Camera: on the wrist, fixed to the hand. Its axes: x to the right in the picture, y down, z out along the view.
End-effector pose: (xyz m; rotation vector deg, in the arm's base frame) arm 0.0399 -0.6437 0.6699 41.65 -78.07 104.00
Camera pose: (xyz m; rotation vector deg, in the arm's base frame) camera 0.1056 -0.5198 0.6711 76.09 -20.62 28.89
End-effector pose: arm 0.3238 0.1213 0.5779 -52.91 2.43 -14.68
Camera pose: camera 0.2832 -0.0124 0.5652 -42.29 -45.32 -96.52
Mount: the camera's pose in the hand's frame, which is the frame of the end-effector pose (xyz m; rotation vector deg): -0.0086 -0.0749 -0.1183 2.52 -3.79 -91.51
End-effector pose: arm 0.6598 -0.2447 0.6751 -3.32 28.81 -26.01
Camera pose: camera 0.5662 -0.3017 0.5875 -25.49 16.47 -115.34
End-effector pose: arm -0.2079 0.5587 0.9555 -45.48 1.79 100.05
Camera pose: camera -0.0842 0.5285 0.8965 -24.81 -27.55 13.80
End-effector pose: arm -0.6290 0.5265 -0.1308 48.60 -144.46 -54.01
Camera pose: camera -0.5347 0.4288 -0.0956 -136.37 67.79 54.94
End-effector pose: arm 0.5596 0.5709 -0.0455 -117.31 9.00 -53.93
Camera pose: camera 0.4577 0.5443 0.0472 -108.28 -98.51 -95.41
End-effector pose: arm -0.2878 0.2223 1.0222 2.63 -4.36 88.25
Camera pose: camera -0.2108 0.2206 0.9050 8.47 -1.91 -3.24
